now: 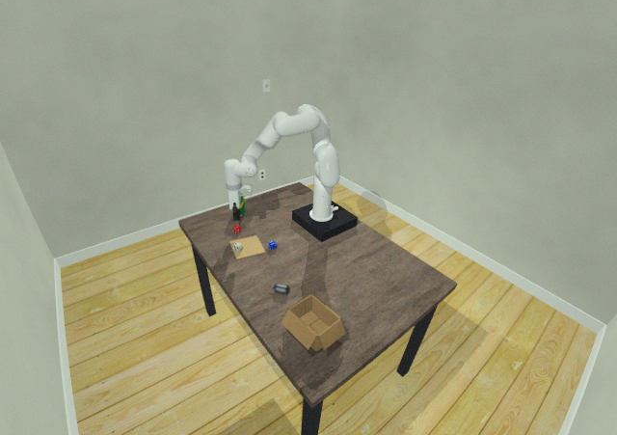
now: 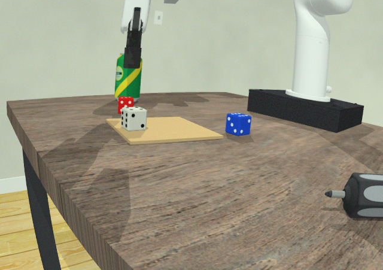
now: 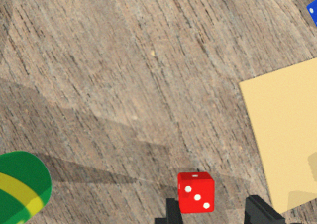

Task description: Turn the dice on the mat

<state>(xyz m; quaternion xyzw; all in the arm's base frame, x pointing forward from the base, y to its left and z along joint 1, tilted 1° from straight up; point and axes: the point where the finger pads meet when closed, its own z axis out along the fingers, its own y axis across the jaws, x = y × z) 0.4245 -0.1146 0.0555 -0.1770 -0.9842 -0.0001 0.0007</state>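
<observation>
Right now the red die is 90 mm below my hand and 10 mm ahead of it. From my hand the other things lie so: green can (160 mm to the right, 60 mm behind, 50 mm below); then white die (140 mm to the left, 90 mm below, 50 mm ahead); then tan mat (140 mm to the left, 110 mm below).
</observation>
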